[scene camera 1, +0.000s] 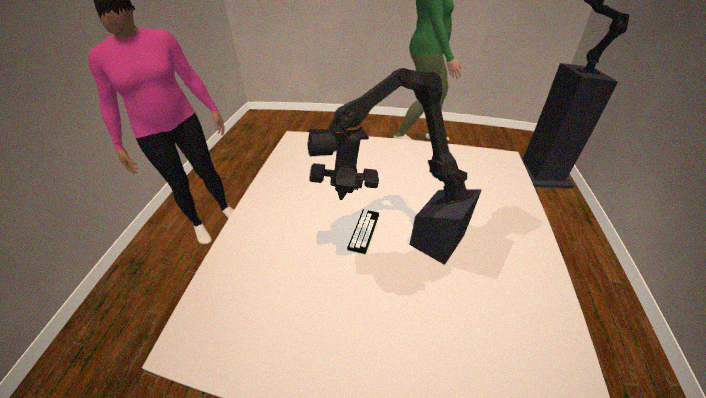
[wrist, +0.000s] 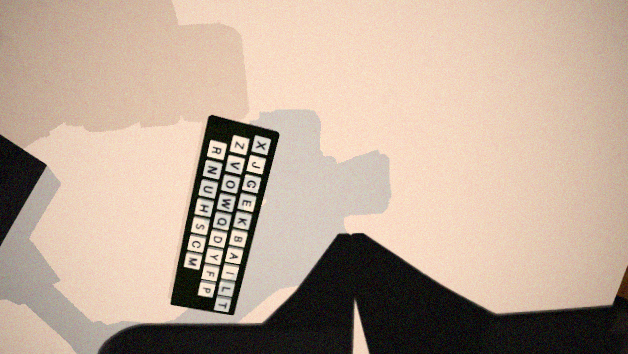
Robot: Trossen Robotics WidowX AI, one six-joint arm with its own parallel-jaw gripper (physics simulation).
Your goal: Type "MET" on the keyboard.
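Pixels of known places: gripper, fingertip midpoint: (scene camera 1: 341,199) (wrist: 350,246); arm's base, origin of the base link: (scene camera 1: 458,196).
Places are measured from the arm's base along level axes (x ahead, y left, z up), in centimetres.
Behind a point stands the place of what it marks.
Note:
A dark keyboard (scene camera 1: 363,231) {x 30.3, y -0.3, z -18.2 cm} (wrist: 224,215) {x 30.5, y -0.5, z -18.0 cm} with white lettered keys in three rows lies flat on the pale surface. In the wrist view its M key (wrist: 192,261) {x 27.2, y -5.2, z -18.0 cm} is near the lower left end, its E key (wrist: 246,203) {x 32.6, y 0.7, z -18.0 cm} is midway along the right row, and its T key (wrist: 222,304) {x 29.8, y -10.1, z -18.0 cm} is at the bottom of that row. My gripper (scene camera 1: 342,196) {x 36.9, y 6.0, z 3.5 cm} (wrist: 350,246) {x 36.9, y 6.0, z 3.5 cm} is shut and empty, pointing down. It hangs above the surface, apart from the keyboard, and in the wrist view its tips show to the right of the keyboard.
The arm's dark base block (scene camera 1: 442,225) {x 6.4, y 9.8, z -2.8 cm} (wrist: 17,185) {x 13.2, y 3.1, z -16.3 cm} stands on the pale surface (scene camera 1: 350,340) {x 32.8, y 38.9, z -19.7 cm}, beside the keyboard. A person in pink (scene camera 1: 142,80) stands at the left and one in green (scene camera 1: 432,30) behind. A dark pedestal (scene camera 1: 570,122) with another arm stands back right.

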